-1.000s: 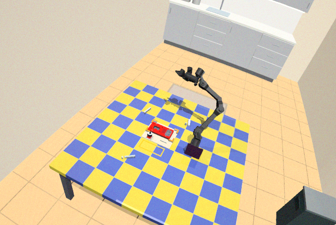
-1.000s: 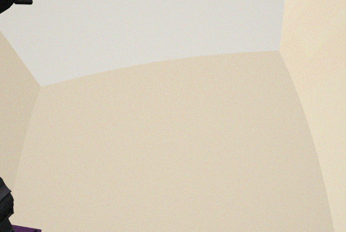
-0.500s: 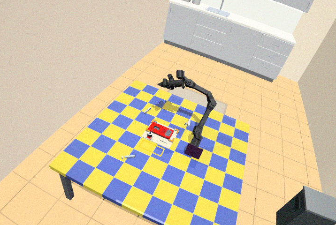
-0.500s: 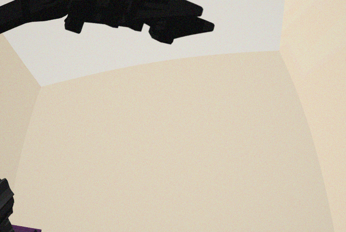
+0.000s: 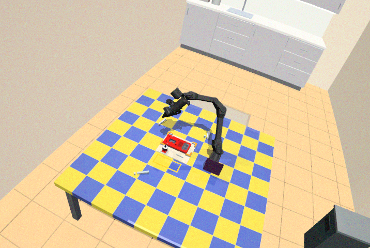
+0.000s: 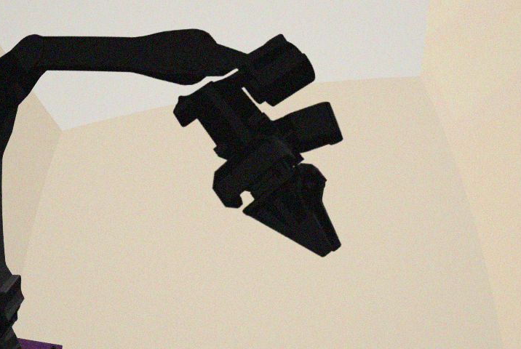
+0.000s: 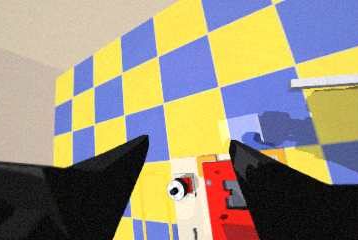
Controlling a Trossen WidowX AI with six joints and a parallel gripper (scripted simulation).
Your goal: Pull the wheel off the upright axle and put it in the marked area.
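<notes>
Right now the silver hub is 18 cm below my gripper tip, 10 cm to the left of it and 10 cm behind it.
</notes>
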